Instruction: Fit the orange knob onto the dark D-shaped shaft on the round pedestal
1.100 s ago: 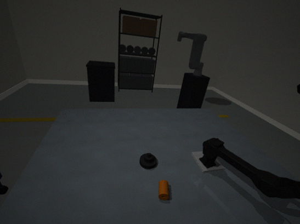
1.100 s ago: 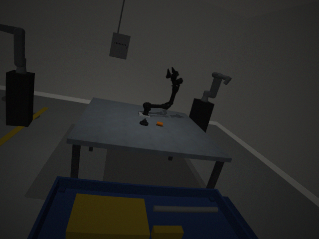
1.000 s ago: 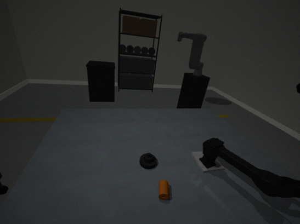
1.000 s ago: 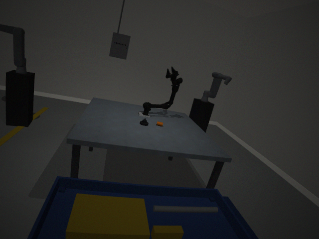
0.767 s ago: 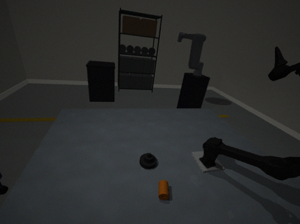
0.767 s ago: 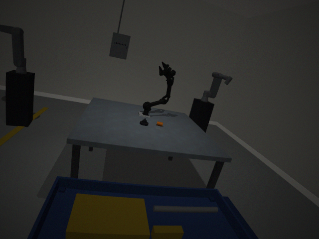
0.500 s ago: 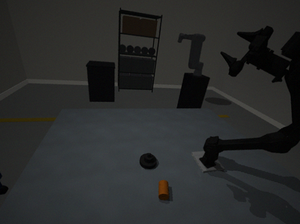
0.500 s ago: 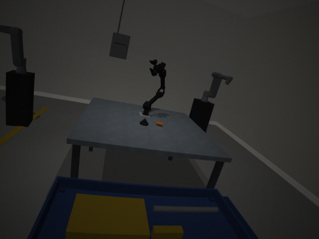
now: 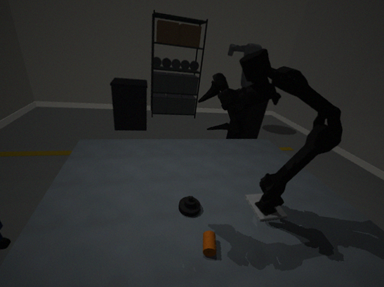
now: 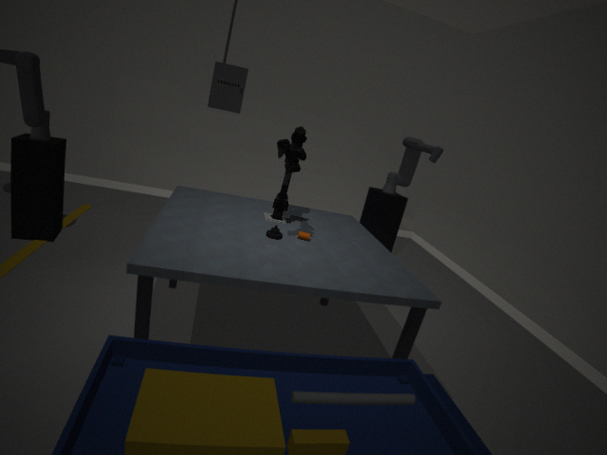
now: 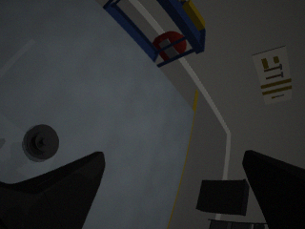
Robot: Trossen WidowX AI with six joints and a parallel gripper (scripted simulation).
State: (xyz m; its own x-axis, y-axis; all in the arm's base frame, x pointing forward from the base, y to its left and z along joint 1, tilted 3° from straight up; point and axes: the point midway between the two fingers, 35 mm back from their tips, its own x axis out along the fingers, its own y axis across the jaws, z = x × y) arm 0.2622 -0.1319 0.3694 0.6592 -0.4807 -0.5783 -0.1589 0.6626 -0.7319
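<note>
My gripper tip is 350 mm above the orange knob, 200 mm to the right of it and 20 mm short of it. Round my gripper tip: dark round pedestal (340 mm below, 30 mm to the left, 10 mm ahead).
</note>
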